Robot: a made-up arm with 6 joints. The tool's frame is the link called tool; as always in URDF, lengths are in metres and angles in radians. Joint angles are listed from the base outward. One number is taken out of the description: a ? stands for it. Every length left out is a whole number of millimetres.
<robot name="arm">
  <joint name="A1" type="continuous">
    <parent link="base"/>
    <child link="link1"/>
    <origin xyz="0 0 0.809"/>
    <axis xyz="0 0 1"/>
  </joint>
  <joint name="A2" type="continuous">
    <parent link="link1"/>
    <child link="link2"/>
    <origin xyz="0.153 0 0"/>
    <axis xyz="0 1 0"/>
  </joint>
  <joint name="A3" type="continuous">
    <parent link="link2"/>
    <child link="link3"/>
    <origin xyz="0 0 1.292"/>
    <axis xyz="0 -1 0"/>
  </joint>
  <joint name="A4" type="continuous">
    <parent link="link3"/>
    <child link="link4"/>
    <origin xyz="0.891 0 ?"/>
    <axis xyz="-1 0 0"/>
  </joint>
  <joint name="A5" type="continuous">
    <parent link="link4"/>
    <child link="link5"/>
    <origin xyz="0 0 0"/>
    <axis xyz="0 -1 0"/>
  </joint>
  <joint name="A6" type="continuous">
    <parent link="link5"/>
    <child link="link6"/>
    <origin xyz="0.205 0 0"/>
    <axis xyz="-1 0 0"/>
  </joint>
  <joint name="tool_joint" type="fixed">
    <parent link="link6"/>
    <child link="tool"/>
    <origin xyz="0 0 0"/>
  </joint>
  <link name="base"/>
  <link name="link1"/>
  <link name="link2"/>
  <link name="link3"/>
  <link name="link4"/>
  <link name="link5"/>
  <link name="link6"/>
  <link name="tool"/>
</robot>
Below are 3 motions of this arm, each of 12 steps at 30 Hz.
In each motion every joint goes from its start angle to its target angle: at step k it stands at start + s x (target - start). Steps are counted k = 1, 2, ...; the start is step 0. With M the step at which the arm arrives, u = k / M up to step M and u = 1 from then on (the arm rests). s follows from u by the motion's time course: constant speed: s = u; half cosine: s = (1 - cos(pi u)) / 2; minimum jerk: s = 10 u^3 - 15 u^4 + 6 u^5.
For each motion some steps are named. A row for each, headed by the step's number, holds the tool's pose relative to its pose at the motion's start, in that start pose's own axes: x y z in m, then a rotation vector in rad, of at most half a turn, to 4 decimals.
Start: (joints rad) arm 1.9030 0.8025 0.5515 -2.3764 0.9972 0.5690
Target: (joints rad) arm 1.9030 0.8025 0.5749 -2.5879 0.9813 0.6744
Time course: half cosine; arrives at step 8
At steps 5, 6, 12:
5: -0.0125 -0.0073 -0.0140 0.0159 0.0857 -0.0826
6: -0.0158 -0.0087 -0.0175 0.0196 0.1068 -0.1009
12: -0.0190 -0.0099 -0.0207 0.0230 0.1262 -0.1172

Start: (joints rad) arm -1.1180 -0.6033 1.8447 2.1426 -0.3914 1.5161
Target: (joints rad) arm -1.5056 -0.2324 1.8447 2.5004 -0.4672 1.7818
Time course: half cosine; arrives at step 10
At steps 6, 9, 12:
6: -0.3023 -0.4607 0.3223 -0.5850 0.1077 -0.2394
9: -0.4741 -0.5955 0.5204 -0.8728 0.2035 -0.3477
12: -0.4872 -0.6030 0.5363 -0.8946 0.2119 -0.3557

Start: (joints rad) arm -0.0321 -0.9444 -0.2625 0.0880 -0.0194 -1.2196
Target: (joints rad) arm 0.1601 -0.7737 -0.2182 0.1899 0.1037 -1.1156
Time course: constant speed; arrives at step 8
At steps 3, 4, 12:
3: 0.0923 -0.0232 -0.0030 -0.0329 0.0557 0.0272
4: 0.1228 -0.0308 -0.0073 -0.0437 0.0745 0.0375
12: 0.2422 -0.0595 -0.0404 -0.0865 0.1504 0.0856

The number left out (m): 0.256
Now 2 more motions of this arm.
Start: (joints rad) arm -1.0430 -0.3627 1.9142 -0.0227 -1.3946 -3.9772
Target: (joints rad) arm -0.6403 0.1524 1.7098 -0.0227 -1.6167 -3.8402
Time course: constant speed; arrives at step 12
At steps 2, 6, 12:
2: 0.2020 0.1018 0.0174 0.0283 -0.1398 0.0831
6: 0.5750 0.2944 0.1559 0.0635 -0.4403 0.2230
12: 1.0018 0.5089 0.5891 0.0580 -0.9296 0.3666

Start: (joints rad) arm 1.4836 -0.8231 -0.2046 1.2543 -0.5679 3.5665
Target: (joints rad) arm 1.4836 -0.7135 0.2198 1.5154 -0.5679 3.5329
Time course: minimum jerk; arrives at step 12
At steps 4, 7, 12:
4: -0.0027 0.0817 0.0081 -0.0051 -0.0167 0.0833
7: -0.0223 0.2438 0.0316 -0.0137 -0.0615 0.2574
12: -0.0500 0.3589 0.0555 -0.0183 -0.1055 0.3910

